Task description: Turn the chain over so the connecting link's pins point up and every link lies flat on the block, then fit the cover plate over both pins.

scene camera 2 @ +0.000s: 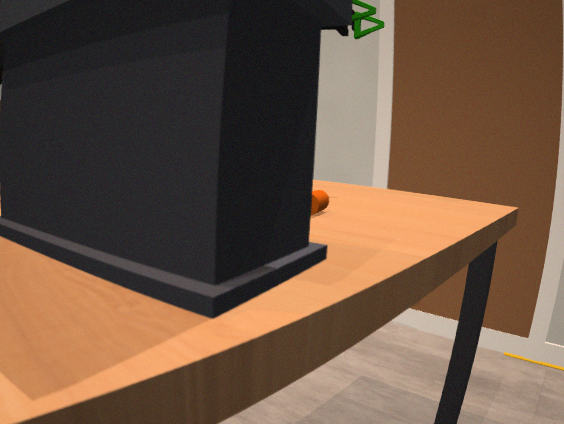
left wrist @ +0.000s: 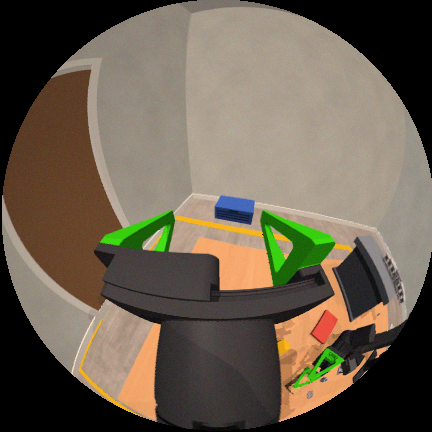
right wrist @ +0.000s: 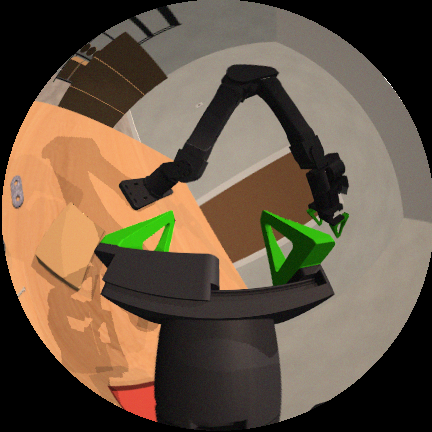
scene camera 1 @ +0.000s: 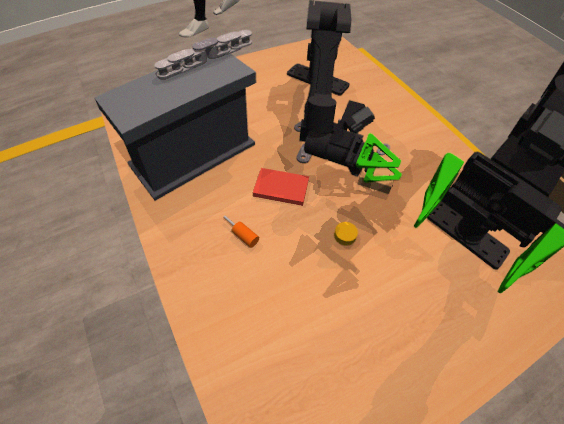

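Where they show: left gripper, fingertip midpoint: (scene camera 2: 380,17) (left wrist: 217,214) (right wrist: 328,230) (scene camera 1: 458,256); right gripper, fingertip midpoint: (right wrist: 217,214) (scene camera 1: 400,170); left arm's base at its link origin: (right wrist: 150,189) (scene camera 1: 467,234).
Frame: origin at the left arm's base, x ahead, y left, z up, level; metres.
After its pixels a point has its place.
The grey chain (scene camera 1: 182,58) {y -0.657, x 0.279, z 0.254 m} (left wrist: 393,277) lies along the top of the dark block (scene camera 1: 190,142) {y -0.575, x 0.344, z 0.101 m} (scene camera 2: 115,145) {y -0.697, x 0.369, z 0.085 m} (left wrist: 357,285) {y -0.573, x 0.313, z 0.093 m}; its middle link looks darker. Its pins are too small to make out, and the chain does not show in scene camera 2. A grey two-hole plate (right wrist: 17,192) (left wrist: 310,394), which looks like the cover plate, lies on the table. My right gripper (scene camera 1: 399,169) {y -0.177, x 0.110, z 0.156 m} (right wrist: 217,214) {y -0.177, x 0.110, z 0.156 m} (left wrist: 300,383) is open and empty, above the table, right of the block. My left gripper (scene camera 1: 459,257) {y 0.001, x 0.392, z 0.397 m} (left wrist: 217,214) {y 0.001, x 0.392, z 0.397 m} (right wrist: 328,230) {y 0.001, x 0.392, z 0.397 m} is open and empty, far from the chain.
A red tile (scene camera 1: 281,186) {y -0.389, x 0.231, z 0.015 m} (left wrist: 324,326) {y -0.386, x 0.226, z 0.015 m}, an orange-handled screwdriver (scene camera 1: 245,234) {y -0.338, x 0.385, z 0.029 m} (scene camera 2: 320,201) {y -0.362, x 0.395, z 0.019 m} and a yellow disc (scene camera 1: 346,232) {y -0.198, x 0.218, z 0.019 m} (left wrist: 283,346) {y -0.204, x 0.214, z 0.019 m} lie on the table. A grey ring-ended piece (scene camera 1: 303,149) {y -0.446, x 0.095, z 0.005 m} lies beside the right arm. A tan block (right wrist: 70,245) {y -0.254, x 0.040, z 0.030 m} stands near the right gripper.
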